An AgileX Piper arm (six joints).
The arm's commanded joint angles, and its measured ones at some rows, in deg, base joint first. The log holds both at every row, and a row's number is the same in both.
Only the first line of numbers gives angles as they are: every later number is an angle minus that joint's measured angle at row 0.
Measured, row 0:
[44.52, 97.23, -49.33, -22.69, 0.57, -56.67]
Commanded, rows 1 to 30:
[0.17, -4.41, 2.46, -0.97, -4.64, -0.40]
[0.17, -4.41, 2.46, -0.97, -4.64, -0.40]
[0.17, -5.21, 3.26, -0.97, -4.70, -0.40]
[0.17, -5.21, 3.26, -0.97, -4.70, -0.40]
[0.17, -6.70, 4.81, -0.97, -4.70, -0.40]
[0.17, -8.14, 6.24, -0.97, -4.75, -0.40]
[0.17, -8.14, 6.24, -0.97, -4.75, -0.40]
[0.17, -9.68, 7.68, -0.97, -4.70, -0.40]
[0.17, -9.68, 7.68, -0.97, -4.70, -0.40]
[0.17, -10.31, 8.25, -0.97, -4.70, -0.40]
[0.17, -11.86, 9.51, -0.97, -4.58, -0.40]
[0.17, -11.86, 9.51, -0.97, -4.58, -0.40]
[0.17, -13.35, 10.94, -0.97, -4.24, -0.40]
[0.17, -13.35, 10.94, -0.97, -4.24, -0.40]
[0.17, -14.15, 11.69, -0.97, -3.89, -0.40]
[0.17, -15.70, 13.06, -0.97, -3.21, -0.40]
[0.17, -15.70, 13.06, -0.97, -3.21, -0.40]
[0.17, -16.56, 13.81, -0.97, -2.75, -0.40]
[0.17, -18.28, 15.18, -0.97, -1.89, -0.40]
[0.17, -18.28, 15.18, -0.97, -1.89, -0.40]
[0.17, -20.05, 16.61, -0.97, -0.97, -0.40]
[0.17, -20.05, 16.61, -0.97, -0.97, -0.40]
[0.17, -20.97, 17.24, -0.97, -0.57, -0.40]
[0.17, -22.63, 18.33, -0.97, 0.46, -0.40]
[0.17, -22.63, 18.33, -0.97, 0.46, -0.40]
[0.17, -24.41, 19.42, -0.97, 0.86, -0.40]
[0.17, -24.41, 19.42, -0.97, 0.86, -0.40]
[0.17, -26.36, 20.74, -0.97, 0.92, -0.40]
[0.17, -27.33, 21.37, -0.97, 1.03, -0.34]
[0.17, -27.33, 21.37, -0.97, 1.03, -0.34]
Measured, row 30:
[0.00, -24.06, 20.45, -0.23, 4.19, 0.00]
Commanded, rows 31 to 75:
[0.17, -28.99, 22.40, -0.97, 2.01, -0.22]
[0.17, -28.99, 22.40, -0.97, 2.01, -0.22]
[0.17, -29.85, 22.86, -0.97, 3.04, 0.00]
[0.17, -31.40, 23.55, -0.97, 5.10, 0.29]
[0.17, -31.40, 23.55, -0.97, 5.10, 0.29]
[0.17, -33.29, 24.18, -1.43, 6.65, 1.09]
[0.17, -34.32, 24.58, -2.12, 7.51, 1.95]
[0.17, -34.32, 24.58, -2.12, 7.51, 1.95]
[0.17, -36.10, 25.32, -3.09, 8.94, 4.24]
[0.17, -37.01, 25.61, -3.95, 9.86, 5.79]
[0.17, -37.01, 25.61, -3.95, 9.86, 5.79]
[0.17, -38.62, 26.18, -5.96, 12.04, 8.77]
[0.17, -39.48, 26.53, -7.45, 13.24, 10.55]
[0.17, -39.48, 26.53, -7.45, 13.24, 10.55]
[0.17, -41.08, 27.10, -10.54, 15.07, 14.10]
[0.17, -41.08, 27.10, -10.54, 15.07, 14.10]
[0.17, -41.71, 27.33, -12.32, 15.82, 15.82]
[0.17, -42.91, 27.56, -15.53, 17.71, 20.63]
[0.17, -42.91, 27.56, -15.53, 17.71, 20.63]
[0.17, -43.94, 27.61, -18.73, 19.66, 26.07]
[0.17, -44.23, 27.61, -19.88, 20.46, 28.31]
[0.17, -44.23, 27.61, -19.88, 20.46, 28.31]
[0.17, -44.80, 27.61, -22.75, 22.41, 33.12]
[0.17, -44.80, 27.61, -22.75, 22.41, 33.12]
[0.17, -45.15, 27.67, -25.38, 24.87, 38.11]
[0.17, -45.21, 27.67, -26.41, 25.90, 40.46]
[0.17, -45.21, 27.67, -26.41, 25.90, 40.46]
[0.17, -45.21, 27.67, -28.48, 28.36, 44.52]
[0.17, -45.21, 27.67, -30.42, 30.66, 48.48]
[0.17, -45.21, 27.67, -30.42, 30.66, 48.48]
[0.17, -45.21, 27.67, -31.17, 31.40, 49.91]
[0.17, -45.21, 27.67, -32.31, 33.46, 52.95]
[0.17, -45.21, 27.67, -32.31, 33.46, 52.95]
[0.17, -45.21, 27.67, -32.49, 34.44, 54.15]
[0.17, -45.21, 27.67, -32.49, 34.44, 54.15]
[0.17, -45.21, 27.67, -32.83, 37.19, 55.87]
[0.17, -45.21, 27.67, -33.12, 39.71, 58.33]
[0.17, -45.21, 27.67, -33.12, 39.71, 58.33]
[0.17, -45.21, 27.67, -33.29, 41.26, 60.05]
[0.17, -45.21, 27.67, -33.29, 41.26, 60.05]
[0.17, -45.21, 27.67, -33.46, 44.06, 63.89]
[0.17, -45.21, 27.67, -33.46, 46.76, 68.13]
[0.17, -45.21, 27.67, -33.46, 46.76, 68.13]
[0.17, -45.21, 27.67, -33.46, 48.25, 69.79]
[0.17, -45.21, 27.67, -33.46, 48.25, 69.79]
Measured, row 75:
[0.00, -44.23, 28.07, -29.28, 43.89, 64.23]
